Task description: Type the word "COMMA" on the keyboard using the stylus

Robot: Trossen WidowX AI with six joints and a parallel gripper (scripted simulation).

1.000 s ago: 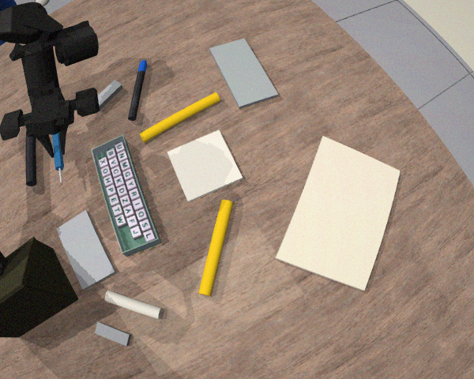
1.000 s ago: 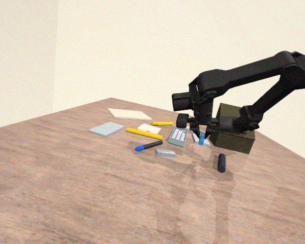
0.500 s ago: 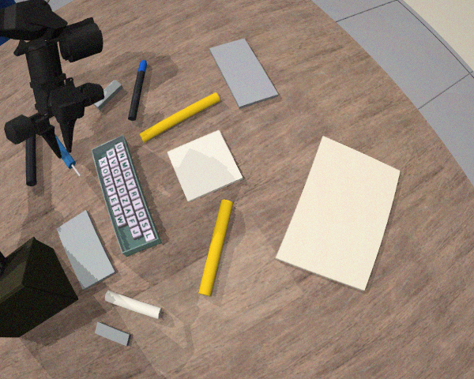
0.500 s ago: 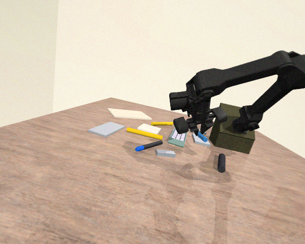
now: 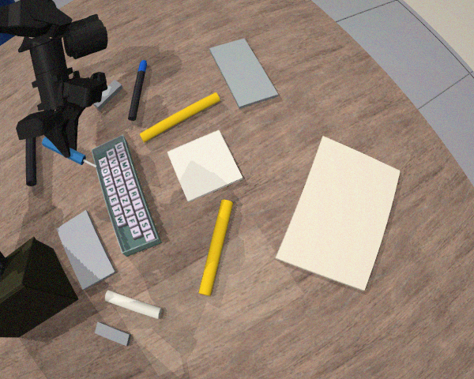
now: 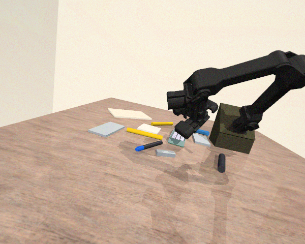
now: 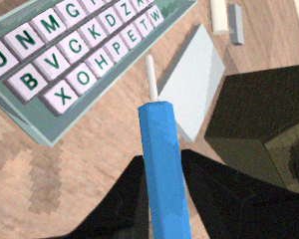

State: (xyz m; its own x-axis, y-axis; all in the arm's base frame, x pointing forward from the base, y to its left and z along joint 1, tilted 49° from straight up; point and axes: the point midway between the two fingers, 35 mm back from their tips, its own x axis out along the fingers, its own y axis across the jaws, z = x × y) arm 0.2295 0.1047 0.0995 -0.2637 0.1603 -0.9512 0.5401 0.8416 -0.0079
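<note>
Now: the blue stylus 1 cm ahead of my gripper tip and 1 cm to the right of it. Round my gripper tip: small grey block: 11 cm ahead, 13 cm to the left, 7 cm below; then grey plate: 7 cm behind, 13 cm to the right, 7 cm below; then dark cylinder: 10 cm behind, 10 cm to the left, 7 cm below.
</note>
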